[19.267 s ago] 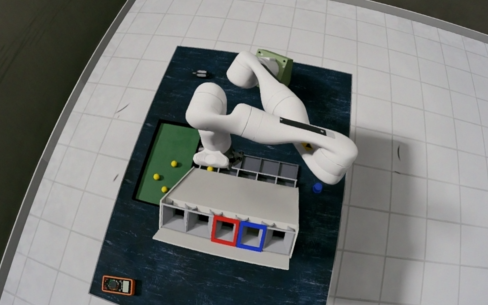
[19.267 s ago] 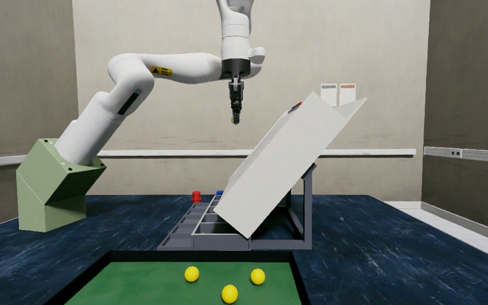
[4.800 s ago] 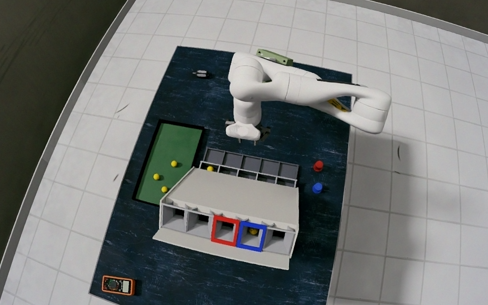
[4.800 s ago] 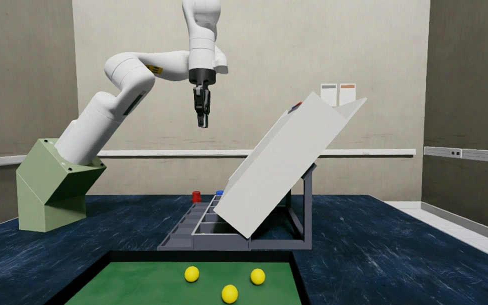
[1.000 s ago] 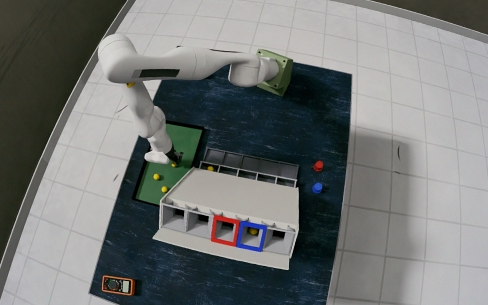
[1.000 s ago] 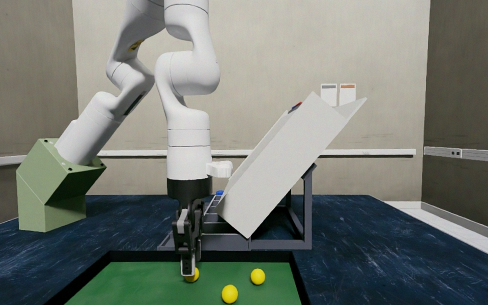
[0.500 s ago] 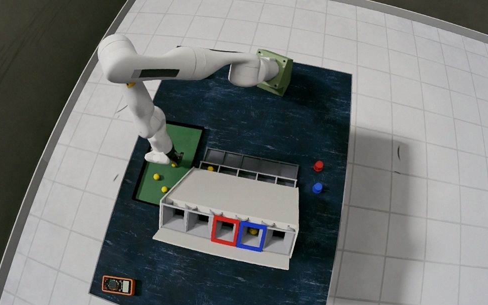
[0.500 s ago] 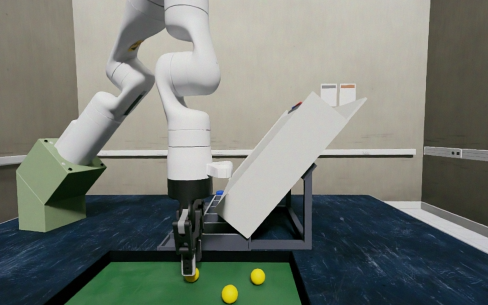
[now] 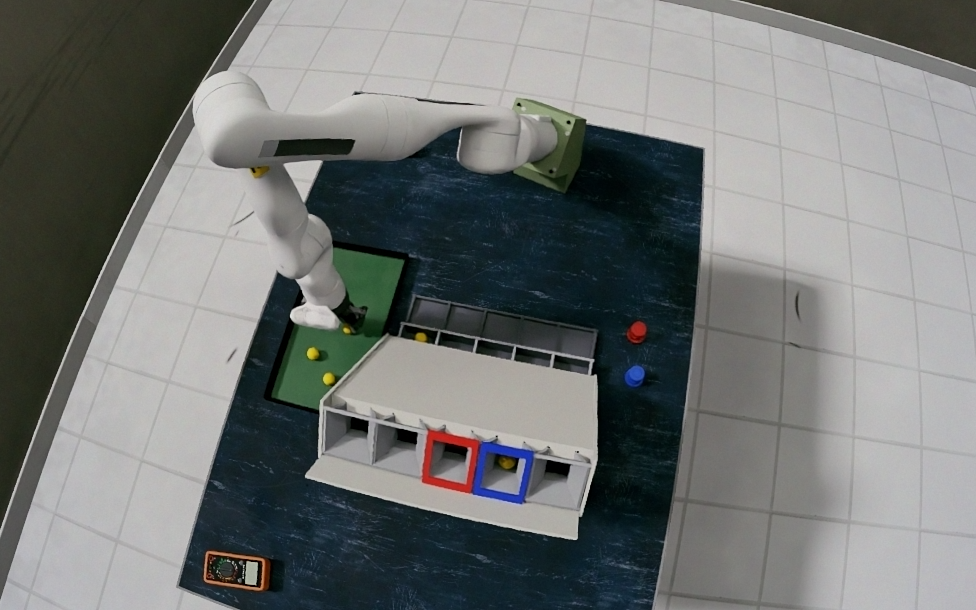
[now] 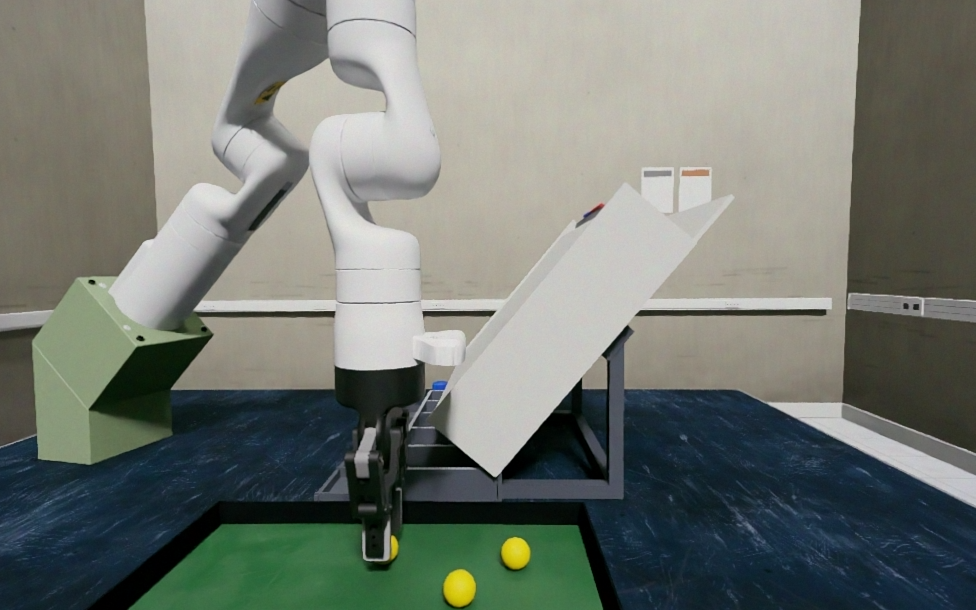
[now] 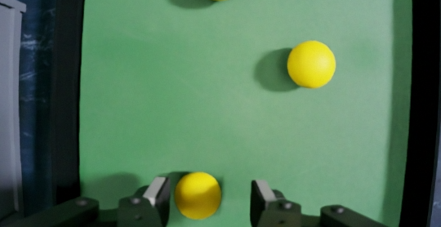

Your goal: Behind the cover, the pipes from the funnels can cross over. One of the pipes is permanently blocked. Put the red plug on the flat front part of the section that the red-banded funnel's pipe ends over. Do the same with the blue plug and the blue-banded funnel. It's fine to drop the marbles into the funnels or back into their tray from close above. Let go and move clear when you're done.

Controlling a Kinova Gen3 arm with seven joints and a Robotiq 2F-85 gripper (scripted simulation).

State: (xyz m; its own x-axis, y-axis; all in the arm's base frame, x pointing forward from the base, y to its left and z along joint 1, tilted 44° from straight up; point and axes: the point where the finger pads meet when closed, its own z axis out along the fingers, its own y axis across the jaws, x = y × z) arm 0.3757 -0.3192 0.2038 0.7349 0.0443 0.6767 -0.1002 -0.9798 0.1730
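Now: hand 4 cm above the green marble tray and 2 cm to the left of it. Also, from my hand: white sloped cover 29 cm to the left, 17 cm above, 16 cm ahead; then multimeter 52 cm ahead, 15 cm to the right, 3 cm below; then dark object 47 cm behind, 5 cm to the left, 3 cm below.
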